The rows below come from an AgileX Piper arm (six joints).
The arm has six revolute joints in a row. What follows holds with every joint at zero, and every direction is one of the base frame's.
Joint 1 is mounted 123 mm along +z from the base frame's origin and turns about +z.
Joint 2 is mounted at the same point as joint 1 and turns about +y.
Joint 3 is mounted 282.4 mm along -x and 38.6 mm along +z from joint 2 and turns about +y.
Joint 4 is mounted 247.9 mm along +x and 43.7 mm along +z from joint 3 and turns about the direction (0.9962, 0, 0.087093).
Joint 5 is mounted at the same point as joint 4 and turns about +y.
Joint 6 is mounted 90.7 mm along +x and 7.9 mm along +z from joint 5 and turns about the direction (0.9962, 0, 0.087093).
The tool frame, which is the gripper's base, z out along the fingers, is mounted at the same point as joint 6; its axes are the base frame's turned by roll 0, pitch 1.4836 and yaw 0 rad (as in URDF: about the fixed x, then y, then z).
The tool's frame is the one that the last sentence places.
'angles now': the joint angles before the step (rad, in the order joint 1, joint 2, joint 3, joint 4, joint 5, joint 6). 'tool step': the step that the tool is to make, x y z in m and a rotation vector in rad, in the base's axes. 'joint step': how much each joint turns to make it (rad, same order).
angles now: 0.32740, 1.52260, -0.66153, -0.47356, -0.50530, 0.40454
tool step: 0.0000, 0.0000, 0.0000, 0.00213, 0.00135, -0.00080
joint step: 0.00000, 0.00000, 0.00000, -0.00002, 0.00001, 0.00266
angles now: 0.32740, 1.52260, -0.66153, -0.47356, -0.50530, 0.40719
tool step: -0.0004, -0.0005, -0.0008, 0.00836, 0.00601, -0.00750
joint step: 0.00007, 0.00002, 0.00380, 0.01060, -0.00140, 0.00199
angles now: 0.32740, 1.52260, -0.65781, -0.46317, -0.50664, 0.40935
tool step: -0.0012, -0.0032, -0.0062, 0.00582, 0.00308, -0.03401
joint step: 0.00026, 0.00833, 0.02306, 0.08207, -0.01973, -0.06103
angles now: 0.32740, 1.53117, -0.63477, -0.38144, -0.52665, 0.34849
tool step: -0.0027, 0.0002, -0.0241, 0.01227, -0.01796, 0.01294
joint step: -0.00095, 0.07265, 0.05834, 0.05207, -0.14719, -0.07129
